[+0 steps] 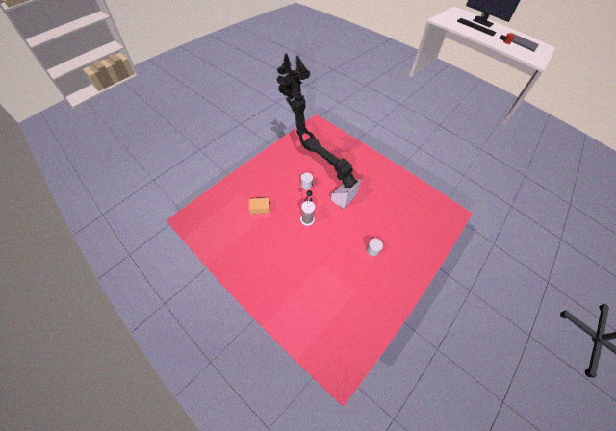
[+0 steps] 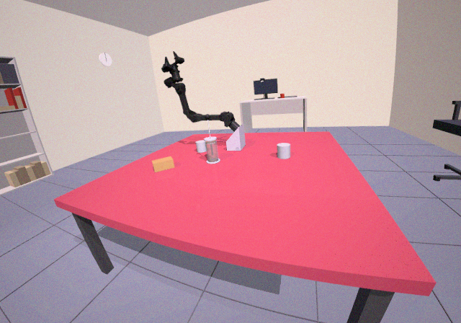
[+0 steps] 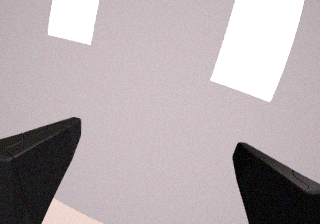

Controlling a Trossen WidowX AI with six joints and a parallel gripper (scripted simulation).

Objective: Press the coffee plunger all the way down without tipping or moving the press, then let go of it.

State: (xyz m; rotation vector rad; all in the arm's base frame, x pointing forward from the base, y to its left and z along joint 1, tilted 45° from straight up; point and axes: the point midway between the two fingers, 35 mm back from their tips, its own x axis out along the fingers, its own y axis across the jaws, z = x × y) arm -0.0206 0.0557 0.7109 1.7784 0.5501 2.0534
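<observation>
Now: gripper tip 26 cm short of the coffee press, 40 cm to the right of it and 58 cm above it.
</observation>
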